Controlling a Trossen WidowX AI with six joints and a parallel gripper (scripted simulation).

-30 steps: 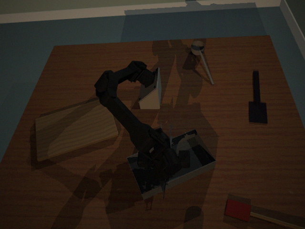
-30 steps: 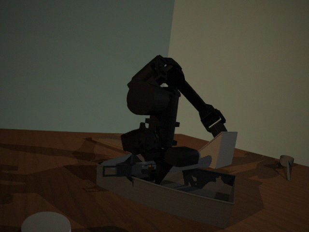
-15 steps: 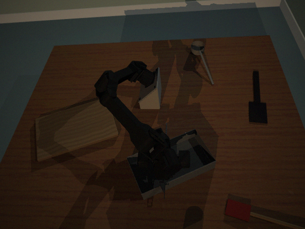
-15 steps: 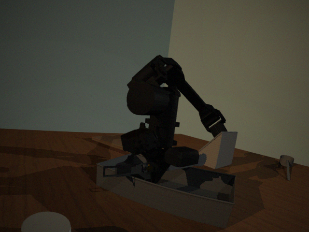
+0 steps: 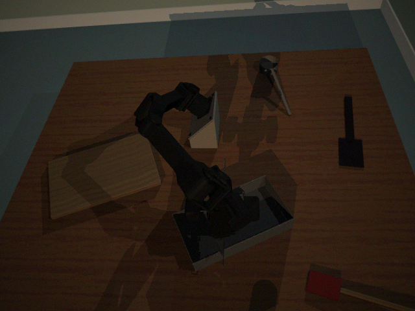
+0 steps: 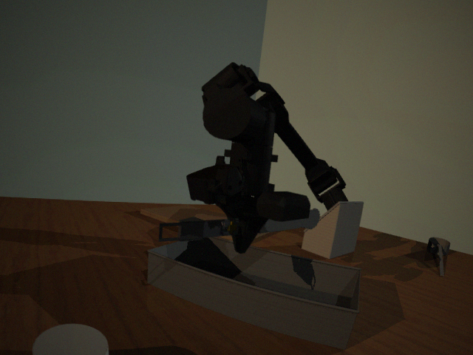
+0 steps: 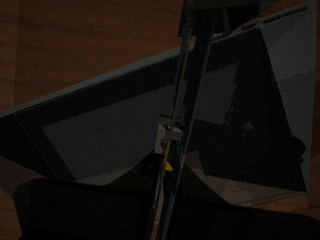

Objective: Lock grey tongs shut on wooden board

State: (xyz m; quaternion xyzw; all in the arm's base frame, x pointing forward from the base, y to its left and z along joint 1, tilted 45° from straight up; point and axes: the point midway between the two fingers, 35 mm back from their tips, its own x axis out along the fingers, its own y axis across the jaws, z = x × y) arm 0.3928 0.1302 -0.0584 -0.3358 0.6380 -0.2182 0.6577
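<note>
The roasting tin is 50 mm below my gripper tip, 30 mm behind it and 20 mm to the left of it. Also, from my gripper tip: wooden board 450 mm to the right, 160 mm behind, 70 mm below; then pale round thing 240 mm ahead, 130 mm to the left, 60 mm below; then black spatula 430 mm behind, 360 mm to the left, 70 mm below.
</note>
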